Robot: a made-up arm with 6 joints.
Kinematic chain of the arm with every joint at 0, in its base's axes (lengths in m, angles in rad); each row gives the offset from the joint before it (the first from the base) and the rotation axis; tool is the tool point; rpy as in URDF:
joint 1: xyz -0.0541 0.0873 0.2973 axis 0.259 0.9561 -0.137
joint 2: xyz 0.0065 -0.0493 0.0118 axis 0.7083 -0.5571 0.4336
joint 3: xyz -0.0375 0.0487 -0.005 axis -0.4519 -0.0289 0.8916
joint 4: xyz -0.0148 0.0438 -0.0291 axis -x
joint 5: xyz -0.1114 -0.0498 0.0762 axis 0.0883 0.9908 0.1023
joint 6: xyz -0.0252 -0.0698 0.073 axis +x
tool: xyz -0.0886 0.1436 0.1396 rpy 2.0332 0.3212 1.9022
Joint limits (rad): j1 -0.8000..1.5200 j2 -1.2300..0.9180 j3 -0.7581..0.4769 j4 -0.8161..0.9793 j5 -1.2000..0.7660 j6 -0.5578..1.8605
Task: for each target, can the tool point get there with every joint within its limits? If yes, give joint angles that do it. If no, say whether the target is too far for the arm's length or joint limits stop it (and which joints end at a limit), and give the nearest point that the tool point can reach.
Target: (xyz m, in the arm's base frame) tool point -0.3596 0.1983 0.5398
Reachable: yes | joints 0.3805 -0.1164 -0.2495 -0.6578 -0.9956 0.1056
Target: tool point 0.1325 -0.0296 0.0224
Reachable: no: joint limits stop it (at a limit: joint 1, joint 2, joint 4, joint 5, joint 6) | nearest point 0.1112 -0.0784 0.0012 | short by 0.057 m
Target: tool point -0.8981 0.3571 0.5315
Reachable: no: too far | nearest point -0.5196 0.2177 0.4276 | short by 0.417 m
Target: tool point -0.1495 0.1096 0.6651
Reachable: yes | joints 0.2844 0.3481 -0.4538 0.3692 0.4025 0.1041
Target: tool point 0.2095 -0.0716 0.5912
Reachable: yes | joints 1.2968 -0.1238 -0.4805 0.3298 0.2501 1.3387
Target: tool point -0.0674 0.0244 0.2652
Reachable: no: joint limits stop it (at a limit: joint 1, joint 2, joint 4, joint 5, joint 6) | nearest point -0.1797 -0.1677 0.2458 | short by 0.223 m
